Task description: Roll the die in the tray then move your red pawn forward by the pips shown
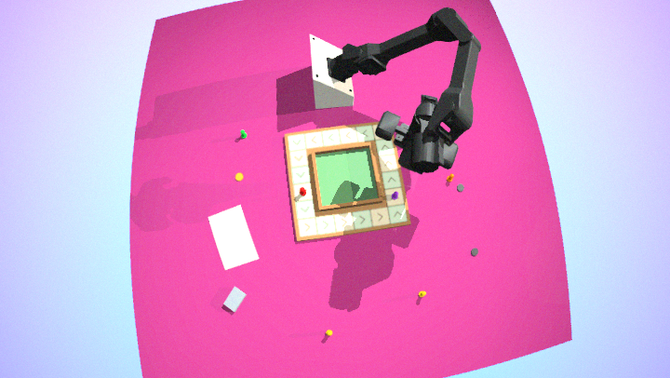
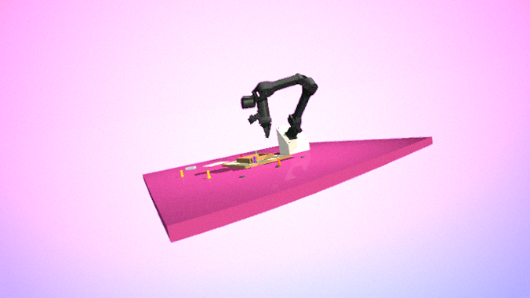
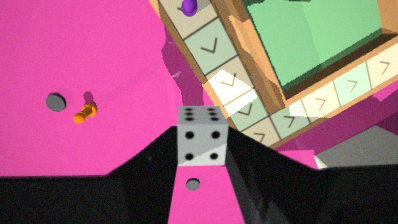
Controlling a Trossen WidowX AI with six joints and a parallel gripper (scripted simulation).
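Right now my gripper tip is 260 mm to the left of the red pawn, 100 mm above it and 40 mm short of it. The rest, counted from my gripper tip: purple pawn 100 mm below, 70 mm ahead, 40 mm to the right; then orange pawn 120 mm to the left, 110 mm below, 30 mm ahead; then white die right at my gripper tip.
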